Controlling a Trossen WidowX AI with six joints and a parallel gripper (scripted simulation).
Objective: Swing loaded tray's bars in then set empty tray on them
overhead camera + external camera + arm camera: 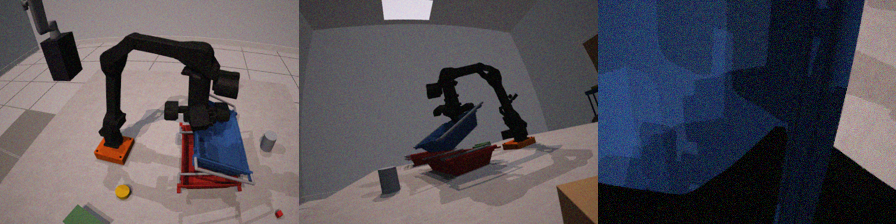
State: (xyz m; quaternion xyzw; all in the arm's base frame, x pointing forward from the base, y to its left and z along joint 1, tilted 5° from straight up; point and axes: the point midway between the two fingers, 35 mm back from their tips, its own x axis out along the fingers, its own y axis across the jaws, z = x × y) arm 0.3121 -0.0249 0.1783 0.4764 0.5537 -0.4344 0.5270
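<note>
The blue tray lies 8 cm ahead of my gripper tip, 1 cm to the left of it and 1 cm below it. From my gripper tip the other things lie so: tan box 56 cm to the left, 13 cm below, 12 cm ahead; yellow disc 21 cm behind, 18 cm to the right, 15 cm below; grey cylinder 30 cm ahead, 13 cm below, 11 cm to the left.
</note>
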